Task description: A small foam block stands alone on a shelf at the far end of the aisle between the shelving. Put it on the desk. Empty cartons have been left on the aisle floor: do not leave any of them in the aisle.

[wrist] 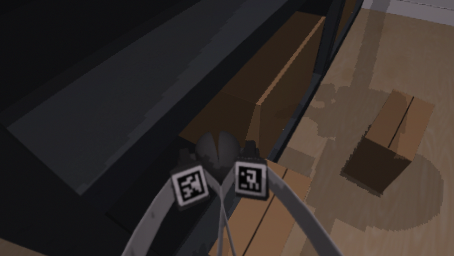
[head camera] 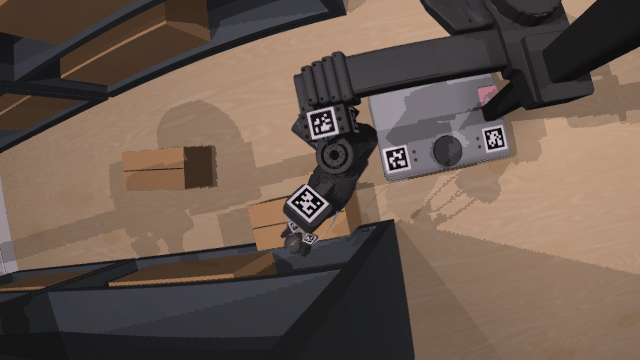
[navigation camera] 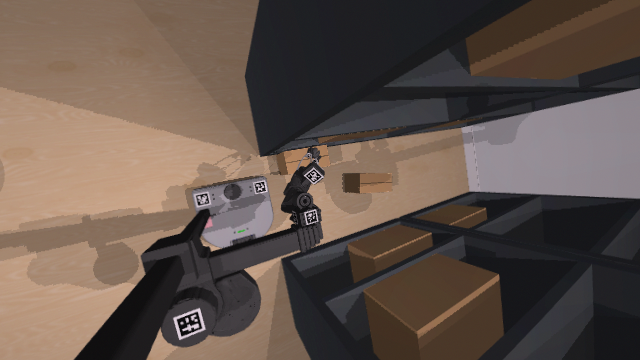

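What you'd see is my gripper (head camera: 292,248). The gripper (wrist: 217,150) is visible there as well, and you'd find the same gripper (navigation camera: 316,150) too.
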